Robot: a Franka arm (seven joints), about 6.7 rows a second.
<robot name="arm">
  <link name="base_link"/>
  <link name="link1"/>
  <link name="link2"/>
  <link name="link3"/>
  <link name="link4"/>
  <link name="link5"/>
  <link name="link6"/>
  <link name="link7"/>
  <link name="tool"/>
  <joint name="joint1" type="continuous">
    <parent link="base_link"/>
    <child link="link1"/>
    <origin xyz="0 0 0.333" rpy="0 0 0"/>
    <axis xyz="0 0 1"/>
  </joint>
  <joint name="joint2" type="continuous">
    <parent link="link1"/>
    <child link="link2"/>
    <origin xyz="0 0 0" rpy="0 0 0"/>
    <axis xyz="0 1 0"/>
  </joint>
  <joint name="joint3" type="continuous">
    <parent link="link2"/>
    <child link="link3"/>
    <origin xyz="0 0 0.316" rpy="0 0 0"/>
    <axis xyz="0 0 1"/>
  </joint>
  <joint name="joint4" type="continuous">
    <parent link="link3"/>
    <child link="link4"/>
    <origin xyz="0.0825 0 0" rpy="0 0 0"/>
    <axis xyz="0 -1 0"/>
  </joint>
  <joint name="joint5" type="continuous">
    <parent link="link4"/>
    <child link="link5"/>
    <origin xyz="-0.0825 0 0.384" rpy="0 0 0"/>
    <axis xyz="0 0 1"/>
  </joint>
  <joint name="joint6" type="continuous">
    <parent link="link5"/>
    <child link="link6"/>
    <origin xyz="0 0 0" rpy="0 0 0"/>
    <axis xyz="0 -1 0"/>
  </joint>
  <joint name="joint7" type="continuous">
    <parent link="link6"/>
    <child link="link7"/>
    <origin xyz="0.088 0 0" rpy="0 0 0"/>
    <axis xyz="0 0 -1"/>
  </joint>
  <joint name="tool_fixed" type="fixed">
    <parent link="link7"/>
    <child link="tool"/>
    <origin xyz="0 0 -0.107" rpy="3.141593 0 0"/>
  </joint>
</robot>
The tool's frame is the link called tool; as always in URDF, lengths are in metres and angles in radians. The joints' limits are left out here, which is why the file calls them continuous.
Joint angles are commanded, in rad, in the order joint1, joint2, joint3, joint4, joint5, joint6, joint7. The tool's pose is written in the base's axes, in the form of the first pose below.
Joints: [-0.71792 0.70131 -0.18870 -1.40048 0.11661 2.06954 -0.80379]
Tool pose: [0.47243 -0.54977 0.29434], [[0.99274 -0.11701 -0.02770], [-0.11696 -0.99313 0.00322], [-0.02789 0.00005 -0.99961]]
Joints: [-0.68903 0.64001 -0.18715 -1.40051 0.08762 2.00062 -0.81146]
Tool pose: [0.48356 -0.53137 0.33218], [[0.99676 -0.06767 -0.04355], [-0.06768 -0.99771 0.00114], [-0.04353 0.00181 -0.99905]]
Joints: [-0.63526 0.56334 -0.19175 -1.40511 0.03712 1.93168 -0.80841]
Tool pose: [0.49961 -0.50192 0.37874], [[0.99770 -0.00366 -0.06775], [-0.00548 -0.99963 -0.02668], [-0.06763 0.02699 -0.99735]]
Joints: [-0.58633 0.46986 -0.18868 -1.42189 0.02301 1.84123 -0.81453]
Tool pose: [0.50849 -0.46485 0.42772], [[0.99589 0.05153 -0.07448], [0.05046 -0.99860 -0.01606], [-0.07520 0.01223 -0.99709]]
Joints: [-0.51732 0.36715 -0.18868 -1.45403 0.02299 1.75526 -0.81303]
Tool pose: [0.51704 -0.41491 0.47406], [[0.99094 0.11173 -0.07457], [0.11233 -0.99366 0.00395], [-0.07366 -0.01229 -0.99721]]
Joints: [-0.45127 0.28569 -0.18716 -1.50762 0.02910 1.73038 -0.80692]
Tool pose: [0.52451 -0.36913 0.49905], [[0.98402 0.16736 -0.06084], [0.16856 -0.98557 0.01518], [-0.05742 -0.02519 -0.99803]]
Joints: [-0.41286 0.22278 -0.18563 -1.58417 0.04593 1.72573 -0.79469]
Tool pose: [0.52114 -0.33855 0.50163], [[0.98038 0.18734 -0.06134], [0.19033 -0.98059 0.04711], [-0.05132 -0.05786 -0.99700]]
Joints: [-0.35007 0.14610 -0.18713 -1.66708 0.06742 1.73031 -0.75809]
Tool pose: [0.52051 -0.29593 0.50910], [[0.97760 0.20485 -0.04841], [0.20806 -0.97526 0.07469], [-0.03191 -0.08309 -0.99603]]
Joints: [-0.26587 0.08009 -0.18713 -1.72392 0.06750 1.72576 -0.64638]
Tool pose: [0.52499 -0.24516 0.52026], [[0.98306 0.17743 -0.04594], [0.18067 -0.98029 0.07995], [-0.03085 -0.08690 -0.99574]]
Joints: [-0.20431 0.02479 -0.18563 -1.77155 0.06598 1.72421 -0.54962]
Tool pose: [0.52345 -0.20755 0.52873], [[0.98855 0.14472 -0.04279], [0.14787 -0.98551 0.08310], [-0.03014 -0.08848 -0.99562]]
